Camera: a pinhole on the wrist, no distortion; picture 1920 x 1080 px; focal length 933.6 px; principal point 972.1 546.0 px. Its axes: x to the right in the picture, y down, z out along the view. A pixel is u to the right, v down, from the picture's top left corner.
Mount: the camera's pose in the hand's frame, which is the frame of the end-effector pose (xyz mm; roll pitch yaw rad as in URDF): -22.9 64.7 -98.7 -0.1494 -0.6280 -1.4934
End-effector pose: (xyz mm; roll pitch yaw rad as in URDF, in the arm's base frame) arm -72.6 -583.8 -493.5 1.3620 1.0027 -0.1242
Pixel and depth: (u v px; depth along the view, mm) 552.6 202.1 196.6
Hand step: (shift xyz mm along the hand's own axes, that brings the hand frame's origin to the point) -80.0 252.9 15.4
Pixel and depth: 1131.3 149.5 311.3
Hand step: -118.6 207.2 197.5
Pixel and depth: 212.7 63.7 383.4
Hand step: -199.4 544.9 48.7
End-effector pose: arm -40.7 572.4 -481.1 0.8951 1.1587 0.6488
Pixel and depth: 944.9 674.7 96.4
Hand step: 0.1 123.8 -24.8
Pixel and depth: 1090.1 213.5 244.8
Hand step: -82.2 185.3 125.9
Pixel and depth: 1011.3 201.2 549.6
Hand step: -166.1 372.9 379.1
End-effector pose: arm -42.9 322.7 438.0 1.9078 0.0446 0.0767
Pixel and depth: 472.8 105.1 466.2
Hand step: -208.8 543.6 154.4
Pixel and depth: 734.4 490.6 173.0
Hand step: -17.9 202.5 15.1
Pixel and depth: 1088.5 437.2 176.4
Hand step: -23.7 151.4 57.9
